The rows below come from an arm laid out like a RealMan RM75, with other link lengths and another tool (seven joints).
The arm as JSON. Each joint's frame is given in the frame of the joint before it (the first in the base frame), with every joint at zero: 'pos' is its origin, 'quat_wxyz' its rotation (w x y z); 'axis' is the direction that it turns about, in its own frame. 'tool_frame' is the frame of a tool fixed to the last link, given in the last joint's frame.
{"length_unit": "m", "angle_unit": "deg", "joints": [
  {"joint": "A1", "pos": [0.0, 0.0, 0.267], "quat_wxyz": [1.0, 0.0, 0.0, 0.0], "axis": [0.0, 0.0, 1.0]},
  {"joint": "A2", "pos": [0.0, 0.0, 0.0], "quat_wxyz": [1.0, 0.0, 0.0, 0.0], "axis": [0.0, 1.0, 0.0]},
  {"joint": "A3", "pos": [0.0, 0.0, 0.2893], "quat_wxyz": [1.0, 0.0, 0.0, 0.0], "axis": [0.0, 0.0, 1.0]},
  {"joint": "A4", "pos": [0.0, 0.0, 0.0], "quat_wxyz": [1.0, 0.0, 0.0, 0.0], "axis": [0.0, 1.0, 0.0]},
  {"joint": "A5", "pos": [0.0, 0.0, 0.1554], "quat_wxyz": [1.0, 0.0, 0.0, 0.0], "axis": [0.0, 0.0, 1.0]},
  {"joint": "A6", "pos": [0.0, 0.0, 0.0], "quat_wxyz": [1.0, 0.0, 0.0, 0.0], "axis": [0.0, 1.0, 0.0]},
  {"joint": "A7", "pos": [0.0, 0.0, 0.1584], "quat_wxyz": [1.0, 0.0, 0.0, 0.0], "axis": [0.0, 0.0, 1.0]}
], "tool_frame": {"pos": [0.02, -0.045, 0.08], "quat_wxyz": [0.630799, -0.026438, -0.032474, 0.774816]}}
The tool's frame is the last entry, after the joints.
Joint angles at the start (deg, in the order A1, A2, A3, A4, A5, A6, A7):
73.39, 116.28, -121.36, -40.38, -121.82, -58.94, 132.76
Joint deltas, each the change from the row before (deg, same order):
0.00, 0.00, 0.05, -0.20, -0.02, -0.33, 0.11
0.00, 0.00, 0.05, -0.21, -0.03, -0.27, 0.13
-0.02, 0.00, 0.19, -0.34, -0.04, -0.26, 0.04
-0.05, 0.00, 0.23, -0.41, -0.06, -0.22, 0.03
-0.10, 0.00, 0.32, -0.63, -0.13, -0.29, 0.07
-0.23, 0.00, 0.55, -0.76, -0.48, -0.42, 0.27
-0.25, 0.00, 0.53, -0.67, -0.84, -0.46, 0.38
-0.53, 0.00, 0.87, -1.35, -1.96, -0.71, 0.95
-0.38, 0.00, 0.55, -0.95, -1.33, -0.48, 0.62
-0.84, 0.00, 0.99, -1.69, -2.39, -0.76, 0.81
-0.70, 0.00, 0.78, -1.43, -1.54, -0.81, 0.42
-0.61, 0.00, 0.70, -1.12, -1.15, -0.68, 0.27
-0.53, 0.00, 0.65, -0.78, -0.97, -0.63, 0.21
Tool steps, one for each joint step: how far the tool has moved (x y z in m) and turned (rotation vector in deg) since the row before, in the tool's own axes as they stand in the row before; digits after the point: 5 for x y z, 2 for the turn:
0.00102, -0.00002, -0.00017, 0.11, 0.19, 0.00
0.00086, 0.00020, -0.00019, 0.06, 0.15, 0.01
0.00092, 0.00121, -0.00036, -0.13, 0.17, -0.07
0.00090, 0.00159, -0.00039, -0.22, 0.15, -0.09
0.00121, 0.00226, -0.00056, -0.34, 0.18, -0.14
0.00072, 0.00143, -0.00086, -0.28, 0.05, 0.05
-0.00041, -0.00008, -0.00107, 0.01, -0.19, 0.04
-0.00212, -0.00074, -0.00229, 0.12, -0.75, 0.03
-0.00151, -0.00057, -0.00158, 0.08, -0.54, -0.01
-0.00302, -0.00171, -0.00263, 0.10, -1.01, -0.13
-0.00097, -0.00121, -0.00193, 0.03, -0.47, -0.13
-0.00065, -0.00130, -0.00151, -0.01, -0.32, 0.02
-0.00074, -0.00223, -0.00119, 0.13, -0.26, 0.19

